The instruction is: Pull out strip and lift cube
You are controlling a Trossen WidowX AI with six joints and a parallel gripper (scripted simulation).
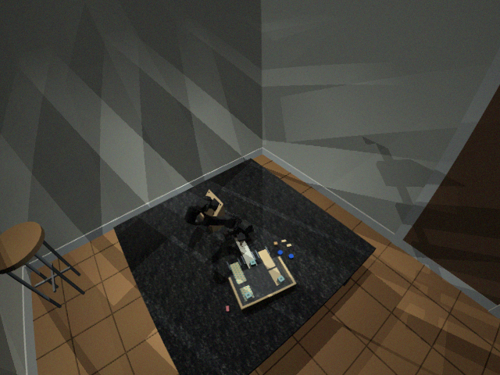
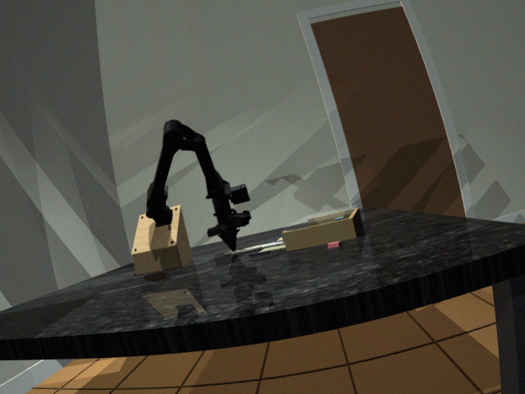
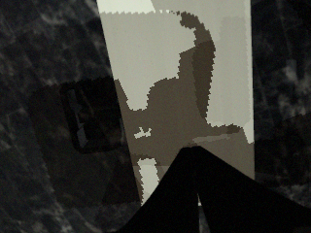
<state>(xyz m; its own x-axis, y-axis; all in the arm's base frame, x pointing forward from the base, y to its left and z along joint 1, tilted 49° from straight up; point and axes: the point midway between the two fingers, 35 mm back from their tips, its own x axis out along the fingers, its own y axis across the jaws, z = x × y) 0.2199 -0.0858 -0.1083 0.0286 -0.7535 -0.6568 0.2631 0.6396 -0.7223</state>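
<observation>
Right now my gripper tip is 9 cm short of the white strip and 2 cm to the left of it. Round my gripper tip: small pink block: 32 cm ahead, 32 cm to the right.
</observation>
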